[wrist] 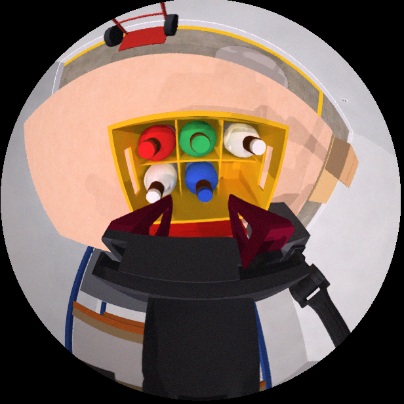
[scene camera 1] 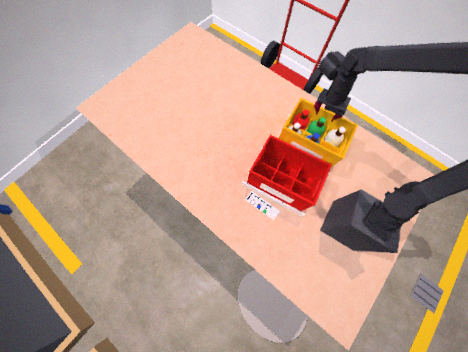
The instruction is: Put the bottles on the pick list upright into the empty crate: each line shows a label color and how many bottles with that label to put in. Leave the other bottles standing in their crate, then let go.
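Frame: origin at the arm's base, x back, y right, z up, level; centimetres.
Seen in the pictures: gripper, fingertip midpoint: (scene camera 1: 324, 116); arm's base at its link origin: (scene camera 1: 379, 220).
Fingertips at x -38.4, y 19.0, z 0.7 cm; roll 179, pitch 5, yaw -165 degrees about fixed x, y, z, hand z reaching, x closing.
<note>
Offsets run from my fingertips to a thing's top centre. "*": to the spot under its first point. Level surfaces: height alone.
The yellow crate {* dx +13.7, dy +3.2, dz -6.2 cm} (scene camera 1: 348, 141) (wrist: 200, 115) holds a red bottle {dx -8.2, dy +2.3, dz -6.9 cm} (scene camera 1: 301, 120) (wrist: 160, 140), a green bottle {dx -0.5, dy +4.6, dz -6.9 cm} (scene camera 1: 316, 127) (wrist: 197, 134), a blue bottle {dx +2.5, dy -3.8, dz -6.9 cm} (scene camera 1: 314, 138) (wrist: 201, 175) and two white bottles, one at a back corner {* dx +8.7, dy +4.3, dz -11.3 cm} (scene camera 1: 334, 138) (wrist: 239, 139) and one in the near row {* dx -5.7, dy -6.9, dz -8.2 cm} (scene camera 1: 296, 129) (wrist: 161, 177). All stand upright; one compartment is empty. The red crate {* dx +17.7, dy -20.0, dz -5.7 cm} (scene camera 1: 324, 184) (wrist: 200, 230) beside it is empty. The pick list {dx +6.3, dy -38.5, dz -23.0 cm} (scene camera 1: 261, 205) shows small blue and green marks; its text is too small to read. My gripper (scene camera 1: 327, 114) (wrist: 200, 199) is open and empty above the yellow crate, its fingers apart near the blue bottle in the wrist view.
Both crates stand on the pink table top {dz -23.1 cm} (scene camera 1: 175, 100) (wrist: 65, 150), close together. A dark arm base (scene camera 1: 357, 225) stands right of the red crate. A red hand truck (scene camera 1: 290, 76) (wrist: 142, 39) stands on the floor beyond the table.
</note>
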